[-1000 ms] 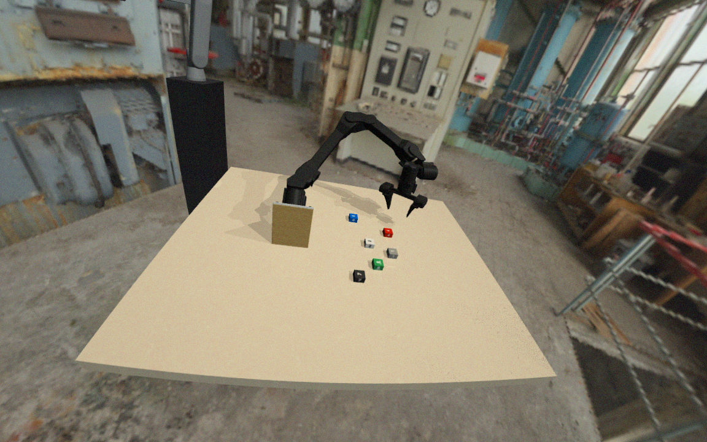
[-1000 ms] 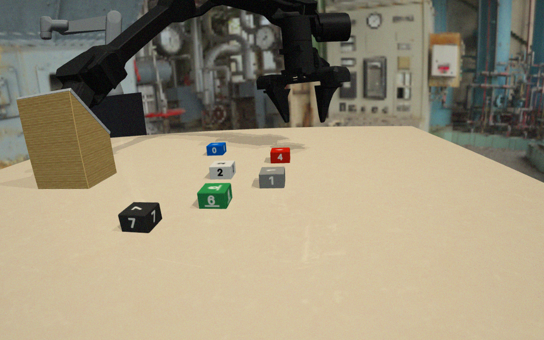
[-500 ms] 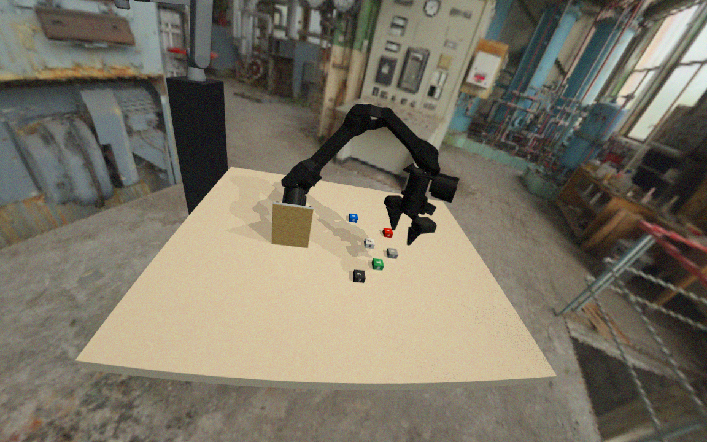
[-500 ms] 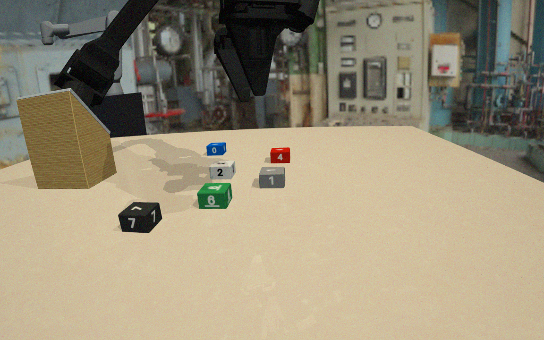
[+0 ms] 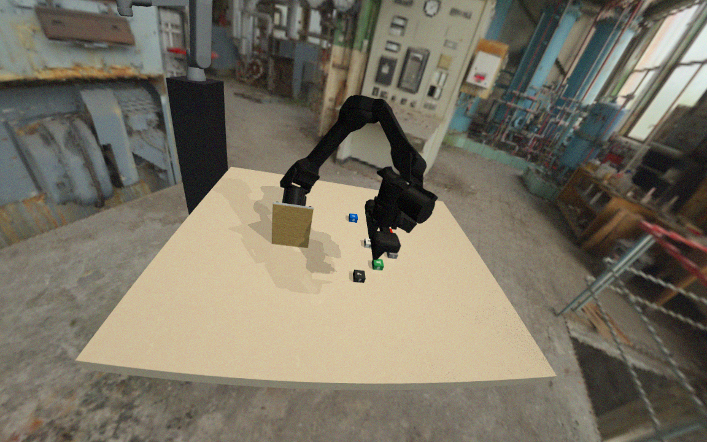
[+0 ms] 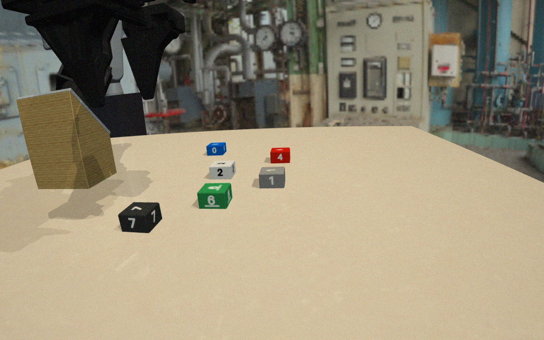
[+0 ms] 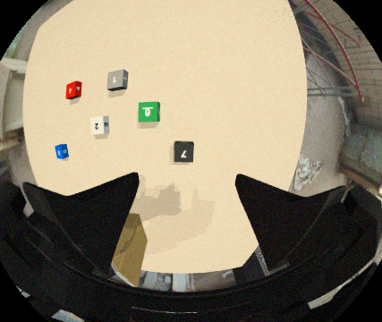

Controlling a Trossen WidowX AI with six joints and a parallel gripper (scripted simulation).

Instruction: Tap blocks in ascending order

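Right now my gripper tip is 40 mm past the blue block, 310 mm to the right of it and 120 mm above it. From my gripper tip the other things lie so: white block 20 mm ahead, 170 mm to the left, 120 mm below; black block 10 mm behind, 120 mm below; green block 50 mm ahead, 70 mm to the left, 120 mm below.
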